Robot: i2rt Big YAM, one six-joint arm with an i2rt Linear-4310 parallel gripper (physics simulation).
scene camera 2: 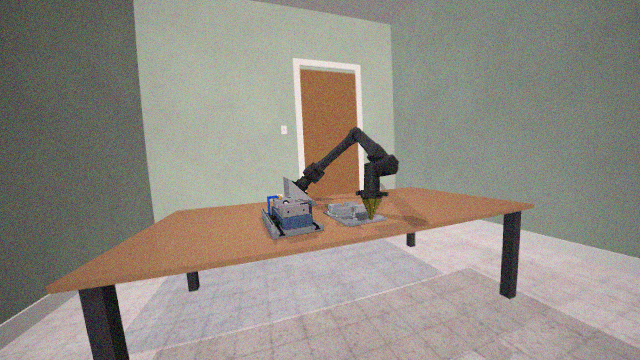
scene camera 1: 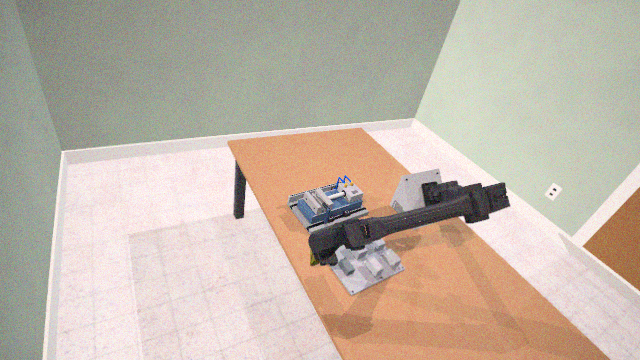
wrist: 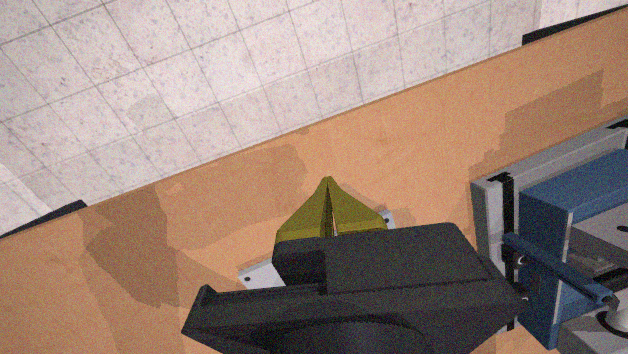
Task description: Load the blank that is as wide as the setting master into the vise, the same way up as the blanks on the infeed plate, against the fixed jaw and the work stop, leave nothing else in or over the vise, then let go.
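Frame: origin at the arm's base, x ahead, y left, z up, level; centimetres.
Seen in the pictures: gripper, fingertip midpoint: (scene camera 2: pixel 371 219) (scene camera 1: pixel 311 265) (wrist: pixel 328 182); arm's base, origin of the base link: (scene camera 2: pixel 298 188) (scene camera 1: pixel 430 195).
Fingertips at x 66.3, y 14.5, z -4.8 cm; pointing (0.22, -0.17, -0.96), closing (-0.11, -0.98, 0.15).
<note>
Pixels of each thing's top centre, then the offset from my fingertips to it. "*": a spot on its surface instead. Level surfaces: height alone.
- infeed plate, middle of its top: (wrist: pixel 348 309) (scene camera 1: pixel 364 260) (scene camera 2: pixel 352 214) dx -21.1, dy +2.4, dz -3.2 cm
- vise, middle of its top: (scene camera 1: pixel 332 192) (scene camera 2: pixel 287 200) dx -21.4, dy -26.8, dz +5.9 cm
- wooden table, its level: dz -4.0 cm
- blue bent piece, surface spot: (scene camera 1: pixel 343 181) * dx -28.6, dy -31.0, dz +7.0 cm
My gripper (scene camera 1: pixel 314 260) (scene camera 2: pixel 371 218) (wrist: pixel 328 182) is shut, its yellow-green fingertips together with nothing between them. It points down at the near end of the infeed plate (scene camera 1: pixel 356 286) (scene camera 2: pixel 350 223) (wrist: pixel 261 275), low over it. Several grey blocks stand on that plate, among them a darker one (scene camera 1: pixel 346 267) close to the gripper and lighter ones (scene camera 1: pixel 376 268) (scene camera 1: pixel 393 258). The gripper body hides most of the plate in the wrist view. The vise (scene camera 1: pixel 310 215) (scene camera 2: pixel 295 221) (wrist: pixel 540 245), blue with grey jaws, stands beside the plate. I cannot tell which block matches the setting master.
The wooden table (scene camera 1: pixel 320 155) (scene camera 2: pixel 215 235) (wrist: pixel 400 130) has its edge close past the fingertips. A blue bent piece (scene camera 1: pixel 343 181) (scene camera 2: pixel 270 202) rises at the vise. A tilted grey panel (scene camera 1: pixel 412 190) (scene camera 2: pixel 294 191) stands near the arm's base.
</note>
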